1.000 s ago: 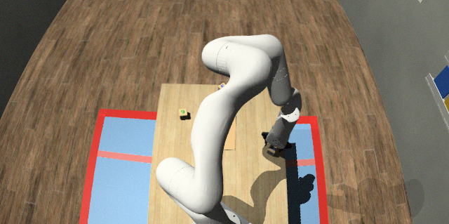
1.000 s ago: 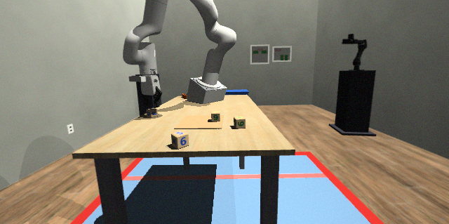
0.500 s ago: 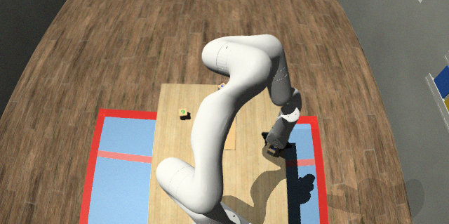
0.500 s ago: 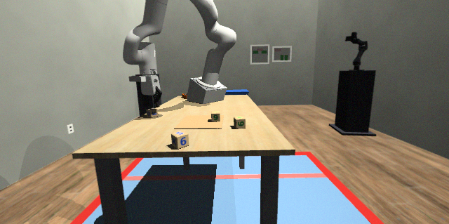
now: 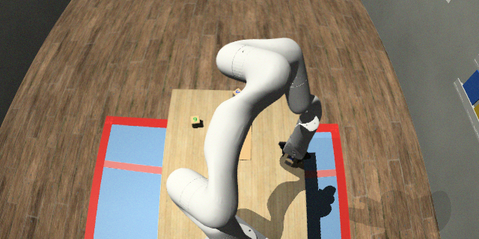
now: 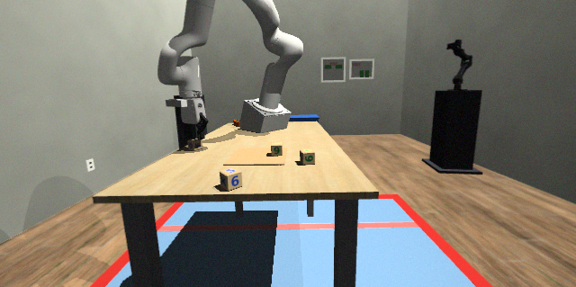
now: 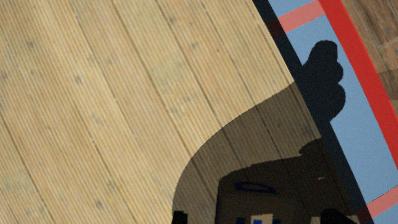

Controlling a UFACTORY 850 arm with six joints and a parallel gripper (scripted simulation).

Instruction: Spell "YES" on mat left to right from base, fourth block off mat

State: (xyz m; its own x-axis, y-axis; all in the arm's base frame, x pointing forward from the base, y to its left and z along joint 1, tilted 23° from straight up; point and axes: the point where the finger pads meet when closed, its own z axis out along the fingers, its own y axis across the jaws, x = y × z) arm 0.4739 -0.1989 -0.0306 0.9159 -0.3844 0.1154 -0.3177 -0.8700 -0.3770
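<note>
Right now the tan mat is 30 cm to the left of my hand, 7 cm ahead of it and 6 cm below it. From my hand the other things lie so: green-lettered block: 48 cm to the left, 12 cm ahead, 4 cm below.
</note>
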